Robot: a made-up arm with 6 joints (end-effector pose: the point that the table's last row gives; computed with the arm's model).
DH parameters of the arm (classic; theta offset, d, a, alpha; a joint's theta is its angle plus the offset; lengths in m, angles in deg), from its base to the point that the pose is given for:
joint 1: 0 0.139 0 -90
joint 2: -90 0 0.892 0
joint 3: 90 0.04 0 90
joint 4: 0 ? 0 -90
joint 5: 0 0 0 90
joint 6: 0 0.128 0 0
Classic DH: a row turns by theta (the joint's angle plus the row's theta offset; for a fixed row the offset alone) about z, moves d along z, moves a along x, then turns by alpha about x.
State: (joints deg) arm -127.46 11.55 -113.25 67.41 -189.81 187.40
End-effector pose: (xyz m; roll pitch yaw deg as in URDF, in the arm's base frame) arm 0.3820 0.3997 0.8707 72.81 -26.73 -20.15
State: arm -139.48 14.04 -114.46 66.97 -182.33 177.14
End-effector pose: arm 0.4182 0.2985 0.8725 77.99 -19.36 -43.26
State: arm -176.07 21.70 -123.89 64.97 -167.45 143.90
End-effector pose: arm 0.3941 0.0122 0.7994 83.24 9.13 -98.58
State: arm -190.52 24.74 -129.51 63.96 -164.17 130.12
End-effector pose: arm 0.3357 -0.0711 0.7444 82.03 20.88 -117.69
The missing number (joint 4, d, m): 0.868
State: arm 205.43 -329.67 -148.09 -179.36 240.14 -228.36
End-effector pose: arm 0.3003 0.0971 0.6325 -1.94 0.97 156.75
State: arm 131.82 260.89 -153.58 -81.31 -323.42 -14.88
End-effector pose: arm -0.0020 0.0554 -0.3021 -109.92 -17.56 9.53
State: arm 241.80 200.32 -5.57 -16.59 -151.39 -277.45
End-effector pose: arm 0.2611 0.3653 -1.4432 42.93 0.90 -17.59
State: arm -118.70 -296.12 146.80 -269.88 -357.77 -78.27
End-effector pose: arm -0.1011 -0.2784 -0.3248 -175.21 -30.41 47.54
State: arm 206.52 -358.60 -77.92 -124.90 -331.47 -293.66
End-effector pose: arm 0.8364 0.4287 1.2253 94.01 -29.32 137.66
